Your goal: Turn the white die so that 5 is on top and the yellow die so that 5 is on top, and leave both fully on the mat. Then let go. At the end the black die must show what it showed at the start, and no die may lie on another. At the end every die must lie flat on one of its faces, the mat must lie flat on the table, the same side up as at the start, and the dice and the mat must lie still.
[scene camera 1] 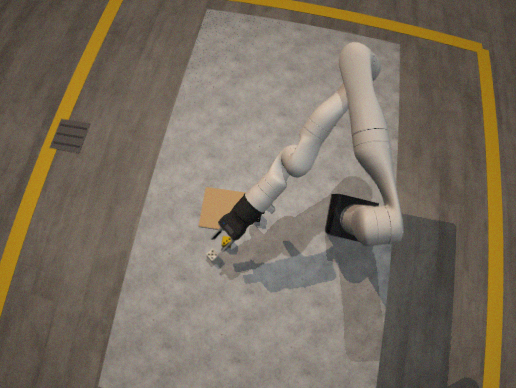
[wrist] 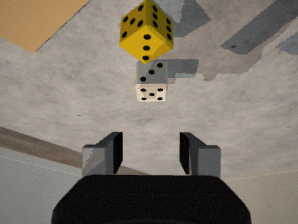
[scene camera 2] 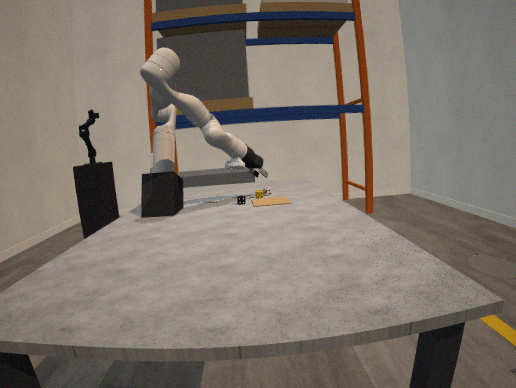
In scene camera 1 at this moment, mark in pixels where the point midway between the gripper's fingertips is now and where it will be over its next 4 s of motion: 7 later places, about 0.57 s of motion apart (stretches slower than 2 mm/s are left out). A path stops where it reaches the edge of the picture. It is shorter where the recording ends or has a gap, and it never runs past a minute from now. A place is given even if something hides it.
My gripper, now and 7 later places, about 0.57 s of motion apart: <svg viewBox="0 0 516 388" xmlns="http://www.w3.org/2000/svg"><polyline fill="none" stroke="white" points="217,244 215,245 214,246 210,247 209,249 212,250 221,253 225,257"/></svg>
